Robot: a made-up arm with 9 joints. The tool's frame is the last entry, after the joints.
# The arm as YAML. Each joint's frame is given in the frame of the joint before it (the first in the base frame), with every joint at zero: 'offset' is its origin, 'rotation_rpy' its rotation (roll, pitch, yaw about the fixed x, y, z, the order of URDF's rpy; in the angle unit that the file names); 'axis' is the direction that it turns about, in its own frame. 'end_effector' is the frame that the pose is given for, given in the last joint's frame.
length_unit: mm
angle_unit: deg
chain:
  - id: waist
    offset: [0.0, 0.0, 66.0]
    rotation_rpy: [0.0, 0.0, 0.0]
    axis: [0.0, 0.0, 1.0]
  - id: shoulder
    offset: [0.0, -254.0, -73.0]
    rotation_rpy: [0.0, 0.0, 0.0]
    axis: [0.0, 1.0, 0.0]
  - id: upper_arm
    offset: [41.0, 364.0, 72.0]
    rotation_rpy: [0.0, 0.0, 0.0]
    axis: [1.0, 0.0, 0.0]
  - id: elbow
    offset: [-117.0, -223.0, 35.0]
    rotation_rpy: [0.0, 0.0, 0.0]
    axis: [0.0, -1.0, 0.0]
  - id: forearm
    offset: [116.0, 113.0, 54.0]
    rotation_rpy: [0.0, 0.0, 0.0]
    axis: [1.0, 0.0, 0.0]
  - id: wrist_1
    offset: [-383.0, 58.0, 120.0]
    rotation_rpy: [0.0, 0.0, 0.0]
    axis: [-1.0, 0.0, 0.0]
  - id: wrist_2
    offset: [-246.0, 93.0, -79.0]
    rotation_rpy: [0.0, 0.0, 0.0]
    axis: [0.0, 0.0, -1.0]
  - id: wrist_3
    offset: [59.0, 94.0, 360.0]
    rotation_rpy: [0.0, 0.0, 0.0]
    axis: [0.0, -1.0, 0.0]
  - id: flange
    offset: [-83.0, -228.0, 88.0]
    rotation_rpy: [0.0, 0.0, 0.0]
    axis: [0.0, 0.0, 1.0]
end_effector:
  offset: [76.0, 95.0, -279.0]
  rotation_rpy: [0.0, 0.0, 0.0]
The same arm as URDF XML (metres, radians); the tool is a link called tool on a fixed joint. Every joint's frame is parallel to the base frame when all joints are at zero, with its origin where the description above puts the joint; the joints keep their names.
<robot name="arm">
<joint name="waist" type="continuous"><parent link="base"/><child link="link1"/><origin xyz="0 0 0.066"/><axis xyz="0 0 1"/></joint>
<joint name="shoulder" type="continuous"><parent link="link1"/><child link="link2"/><origin xyz="0 -0.254 -0.073"/><axis xyz="0 1 0"/></joint>
<joint name="upper_arm" type="continuous"><parent link="link2"/><child link="link3"/><origin xyz="0.041 0.364 0.072"/><axis xyz="1 0 0"/></joint>
<joint name="elbow" type="continuous"><parent link="link3"/><child link="link4"/><origin xyz="-0.117 -0.223 0.035"/><axis xyz="0 -1 0"/></joint>
<joint name="forearm" type="continuous"><parent link="link4"/><child link="link5"/><origin xyz="0.116 0.113 0.054"/><axis xyz="1 0 0"/></joint>
<joint name="wrist_1" type="continuous"><parent link="link5"/><child link="link6"/><origin xyz="-0.383 0.058 0.12"/><axis xyz="-1 0 0"/></joint>
<joint name="wrist_2" type="continuous"><parent link="link6"/><child link="link7"/><origin xyz="-0.246 0.093 -0.079"/><axis xyz="0 0 -1"/></joint>
<joint name="wrist_3" type="continuous"><parent link="link7"/><child link="link8"/><origin xyz="0.059 0.094 0.36"/><axis xyz="0 -1 0"/></joint>
<joint name="flange" type="continuous"><parent link="link8"/><child link="link9"/><origin xyz="-0.083 -0.228 0.088"/><axis xyz="0 0 1"/></joint>
<joint name="tool_fixed" type="fixed"><parent link="link9"/><child link="tool"/><origin xyz="0.076 0.095 -0.279"/></joint>
<link name="base"/>
<link name="link1"/>
<link name="link2"/>
<link name="link3"/>
<link name="link4"/>
<link name="link5"/>
<link name="link6"/>
<link name="link7"/>
<link name="link8"/>
<link name="link9"/>
<link name="tool"/>
</robot>

